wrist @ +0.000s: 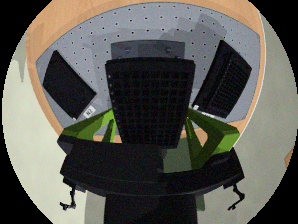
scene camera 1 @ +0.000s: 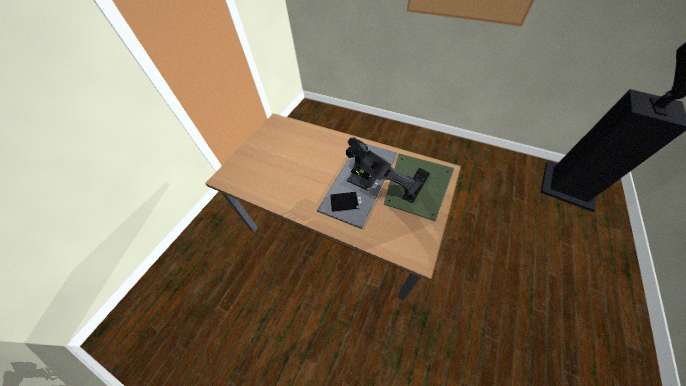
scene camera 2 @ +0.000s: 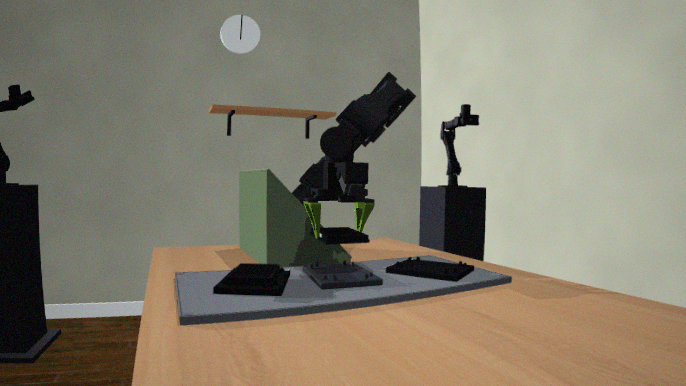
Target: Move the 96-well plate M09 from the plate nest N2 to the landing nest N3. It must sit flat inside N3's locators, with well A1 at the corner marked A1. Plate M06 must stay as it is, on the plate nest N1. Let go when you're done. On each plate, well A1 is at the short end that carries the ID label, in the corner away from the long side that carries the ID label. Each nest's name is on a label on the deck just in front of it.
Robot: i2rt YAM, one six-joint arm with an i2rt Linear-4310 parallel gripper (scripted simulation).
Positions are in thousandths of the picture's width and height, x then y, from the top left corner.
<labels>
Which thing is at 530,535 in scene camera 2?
My gripper.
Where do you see a black 96-well plate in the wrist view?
515,542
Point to a dark nest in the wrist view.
At 216,377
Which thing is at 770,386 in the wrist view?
A black 96-well plate.
</labels>
